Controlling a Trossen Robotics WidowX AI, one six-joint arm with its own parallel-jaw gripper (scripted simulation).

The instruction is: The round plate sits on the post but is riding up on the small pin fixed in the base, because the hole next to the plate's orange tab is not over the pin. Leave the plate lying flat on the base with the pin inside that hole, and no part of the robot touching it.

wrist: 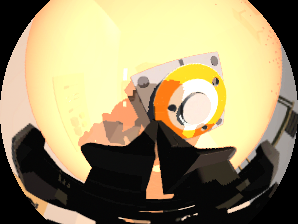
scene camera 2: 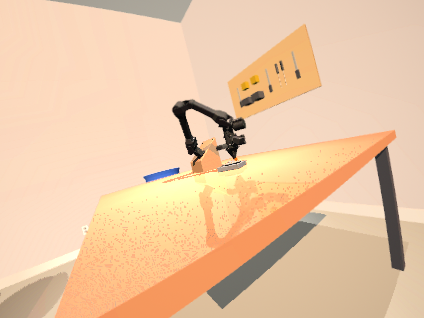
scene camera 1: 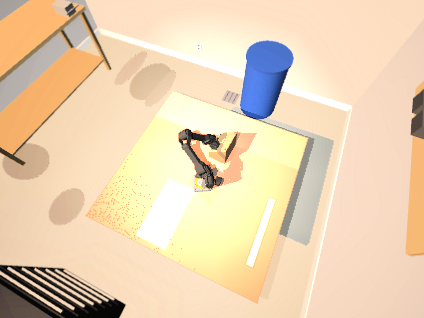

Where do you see a grey square base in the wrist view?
146, 83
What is my gripper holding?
Nothing.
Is my gripper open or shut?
Shut.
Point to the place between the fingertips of my gripper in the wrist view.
156, 122
